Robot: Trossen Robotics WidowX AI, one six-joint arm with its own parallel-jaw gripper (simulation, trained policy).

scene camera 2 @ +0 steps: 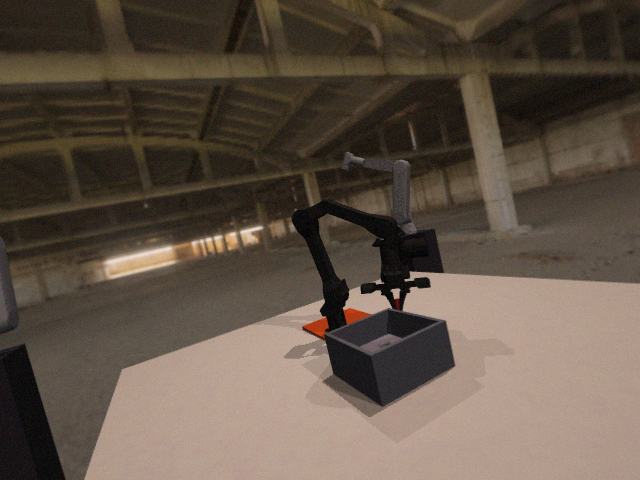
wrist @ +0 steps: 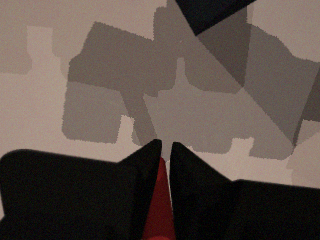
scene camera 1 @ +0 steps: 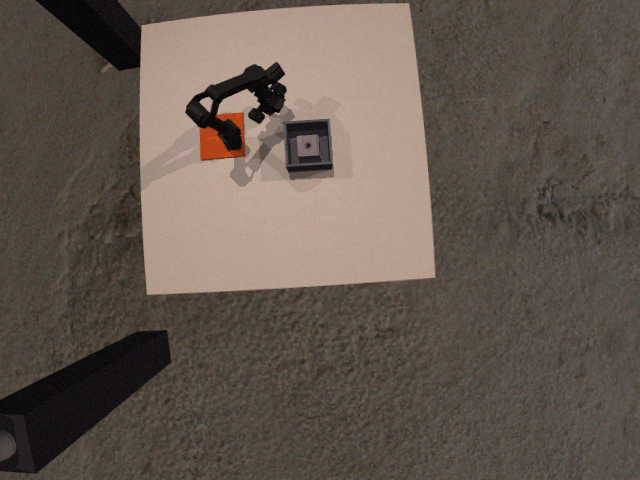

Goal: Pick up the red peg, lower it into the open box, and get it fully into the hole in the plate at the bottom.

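Observation:
My gripper (scene camera 2: 399, 317), also (scene camera 1: 272, 113) and (wrist: 165, 148). Dark grey box (scene camera 2: 424, 352), also (scene camera 1: 292, 129).

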